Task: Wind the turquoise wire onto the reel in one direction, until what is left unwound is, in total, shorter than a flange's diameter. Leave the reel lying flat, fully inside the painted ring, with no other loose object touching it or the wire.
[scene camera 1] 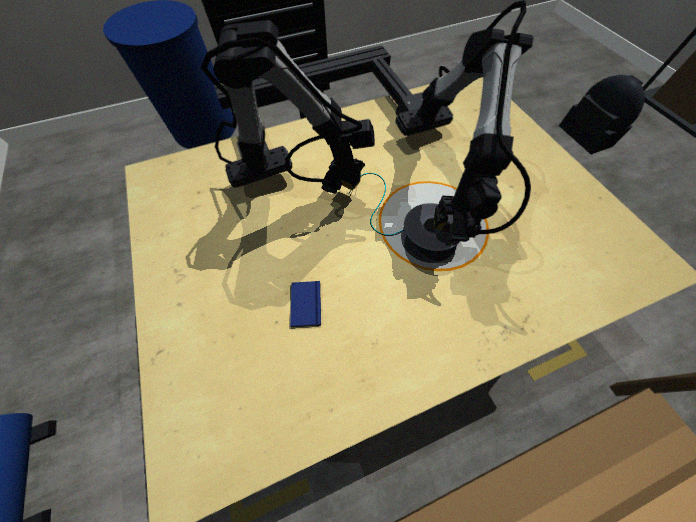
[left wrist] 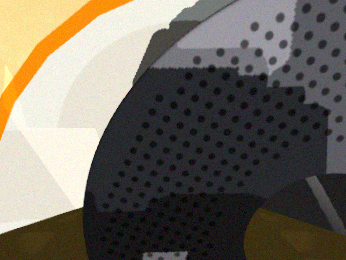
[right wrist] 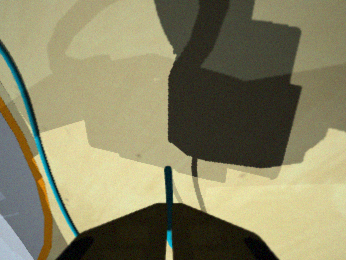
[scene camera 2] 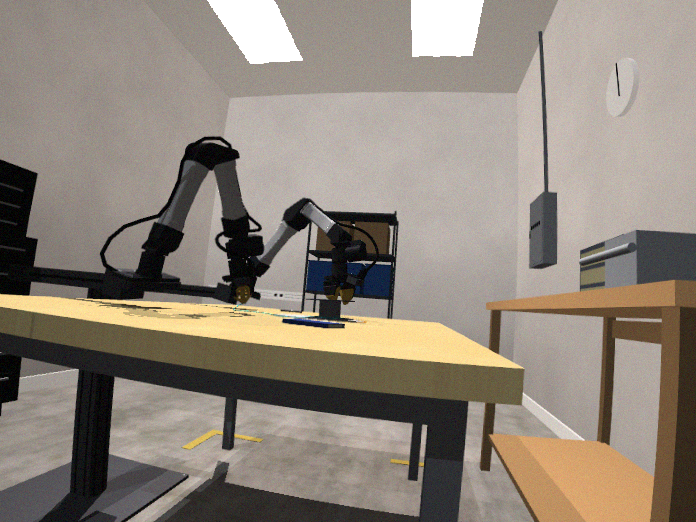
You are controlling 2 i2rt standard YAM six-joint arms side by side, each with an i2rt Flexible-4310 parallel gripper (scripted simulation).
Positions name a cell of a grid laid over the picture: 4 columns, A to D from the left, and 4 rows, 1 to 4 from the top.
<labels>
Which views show my left gripper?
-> Scene camera 1, the left wrist view and scene camera 2 only.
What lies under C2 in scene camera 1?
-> My right gripper.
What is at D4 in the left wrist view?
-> My left gripper.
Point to a blue notebook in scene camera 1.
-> B3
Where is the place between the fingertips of my right gripper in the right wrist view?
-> B4
</labels>
